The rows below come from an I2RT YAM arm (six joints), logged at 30 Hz.
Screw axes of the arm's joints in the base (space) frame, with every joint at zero. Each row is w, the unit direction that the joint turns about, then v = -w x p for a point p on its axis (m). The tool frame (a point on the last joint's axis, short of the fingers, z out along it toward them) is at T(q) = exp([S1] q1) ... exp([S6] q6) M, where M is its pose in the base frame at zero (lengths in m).
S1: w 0 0 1 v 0.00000 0.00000 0.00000
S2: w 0 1 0 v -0.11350 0.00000 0.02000
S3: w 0 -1 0 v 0.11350 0.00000 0.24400
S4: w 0 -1 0 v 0.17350 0.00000 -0.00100
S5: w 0 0 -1 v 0.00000 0.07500 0.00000
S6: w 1 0 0 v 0.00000 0.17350 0.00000
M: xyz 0.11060 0.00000 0.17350 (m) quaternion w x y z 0.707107 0 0.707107 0
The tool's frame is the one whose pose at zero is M.
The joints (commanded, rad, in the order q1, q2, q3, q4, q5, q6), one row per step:
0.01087 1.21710 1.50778 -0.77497 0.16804 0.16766
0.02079 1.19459 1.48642 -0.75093 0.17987 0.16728
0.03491 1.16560 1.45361 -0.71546 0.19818 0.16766
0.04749 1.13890 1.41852 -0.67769 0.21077 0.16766
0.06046 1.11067 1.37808 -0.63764 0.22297 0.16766
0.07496 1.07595 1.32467 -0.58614 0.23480 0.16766
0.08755 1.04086 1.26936 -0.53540 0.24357 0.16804
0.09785 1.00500 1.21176 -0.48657 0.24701 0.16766
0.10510 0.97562 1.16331 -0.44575 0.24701 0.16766
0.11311 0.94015 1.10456 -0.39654 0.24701 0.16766
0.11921 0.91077 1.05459 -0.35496 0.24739 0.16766
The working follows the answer.
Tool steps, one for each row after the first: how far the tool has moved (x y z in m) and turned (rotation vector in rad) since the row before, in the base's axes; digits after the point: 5 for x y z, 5 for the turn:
-0.00448 0.00190 0.00061 -0.00531 -0.02521 -0.00045
-0.00520 0.00254 -0.00058 -0.00663 -0.03192 -0.00258
-0.00419 0.00229 -0.00173 -0.00384 -0.02956 0.00105
-0.00419 0.00229 -0.00305 -0.00306 -0.02805 0.00166
-0.00480 0.00249 -0.00498 -0.00187 -0.03301 0.00340
-0.00482 0.00205 -0.00590 0.00007 -0.03071 0.00415
-0.00492 0.00162 -0.00703 0.00116 -0.02701 0.00711
-0.00389 0.00112 -0.00634 0.00220 -0.02164 0.00725
-0.00468 0.00113 -0.00803 0.00282 -0.02578 0.00801
-0.00377 0.00078 -0.00724 0.00235 -0.02086 0.00573

Tool pose at each row, in the base's axes (x y z in m, rotation vector in rad; rounded; the steps above come from the unrounded poses):
0.24269 -0.00332 0.43806 0.26391 2.03117 -0.06147
0.23820 -0.00142 0.43867 0.26059 2.00566 -0.06351
0.23300 0.00112 0.43810 0.25845 1.97312 -0.06724
0.22882 0.00342 0.43637 0.25457 1.94356 -0.06617
0.22462 0.00571 0.43331 0.25061 1.91564 -0.06417
0.21982 0.00820 0.42833 0.24574 1.88307 -0.05921
0.21500 0.01025 0.42243 0.24152 1.85301 -0.05228
0.21008 0.01188 0.41541 0.23537 1.82701 -0.04284
0.20619 0.01300 0.40907 0.22994 1.80640 -0.03309
0.20151 0.01413 0.40104 0.22420 1.78176 -0.02182
0.19774 0.01491 0.39381 0.22028 1.76172 -0.01325

